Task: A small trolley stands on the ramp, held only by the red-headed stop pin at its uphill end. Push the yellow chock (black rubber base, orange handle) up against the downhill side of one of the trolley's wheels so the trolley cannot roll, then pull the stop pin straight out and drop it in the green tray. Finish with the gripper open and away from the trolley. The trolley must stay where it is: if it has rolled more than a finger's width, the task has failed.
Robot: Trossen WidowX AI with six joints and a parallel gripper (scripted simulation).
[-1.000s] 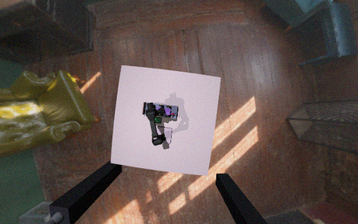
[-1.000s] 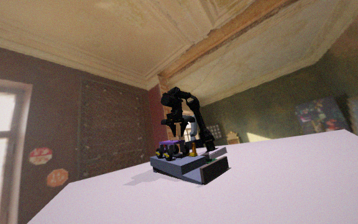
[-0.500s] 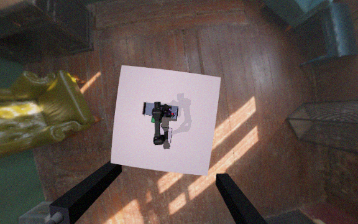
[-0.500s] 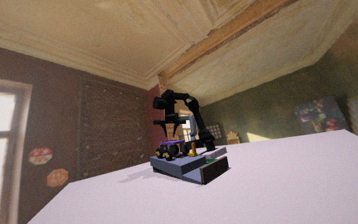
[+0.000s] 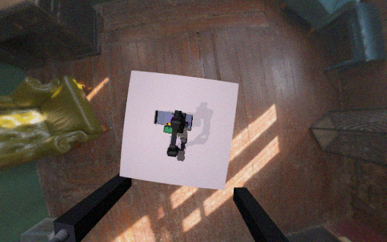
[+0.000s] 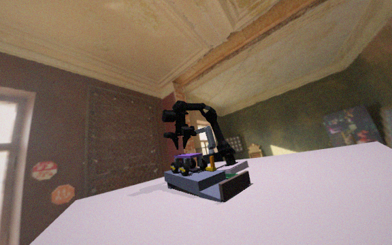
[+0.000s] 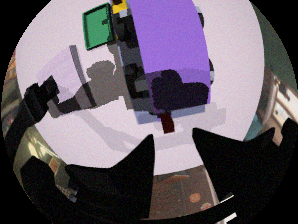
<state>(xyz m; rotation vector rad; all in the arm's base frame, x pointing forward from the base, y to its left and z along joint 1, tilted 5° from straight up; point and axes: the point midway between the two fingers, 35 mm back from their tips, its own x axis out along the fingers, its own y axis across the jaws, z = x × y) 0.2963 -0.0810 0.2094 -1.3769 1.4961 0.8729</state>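
The red stop pin lies 6 cm below my gripper tip and 3 cm to the right of it. The rest, counted from my gripper tip: yellow chock 17 cm to the left, 11 cm below, 2 cm behind; purple-topped trolley 8 cm to the left, 8 cm below, 3 cm ahead; green tray 20 cm below, 19 cm to the left, 9 cm behind.
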